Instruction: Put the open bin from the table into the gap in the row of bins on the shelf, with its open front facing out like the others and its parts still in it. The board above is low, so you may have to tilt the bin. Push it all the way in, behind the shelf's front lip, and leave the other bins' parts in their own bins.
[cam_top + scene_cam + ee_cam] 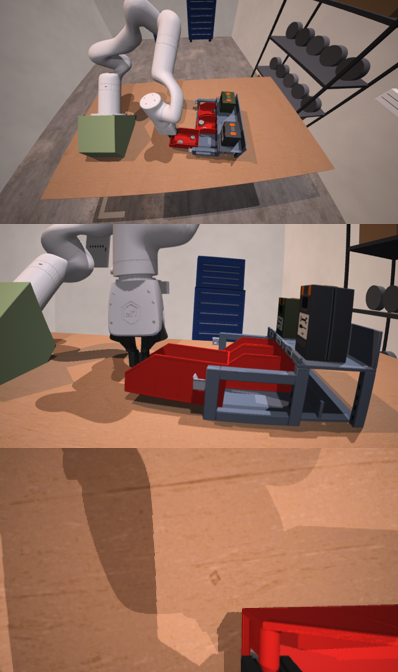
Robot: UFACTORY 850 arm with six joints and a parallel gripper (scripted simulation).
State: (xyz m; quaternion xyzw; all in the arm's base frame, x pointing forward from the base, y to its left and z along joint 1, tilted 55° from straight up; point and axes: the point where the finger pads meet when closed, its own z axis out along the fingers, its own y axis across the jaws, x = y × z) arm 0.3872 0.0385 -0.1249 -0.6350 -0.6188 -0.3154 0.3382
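My gripper is now 6 cm short of the grey disc, 4 cm to the left of it and 3 cm above it. From my hand the other things lie so: grey shelf 26 cm ahead, 9 cm to the left, 1 cm above.
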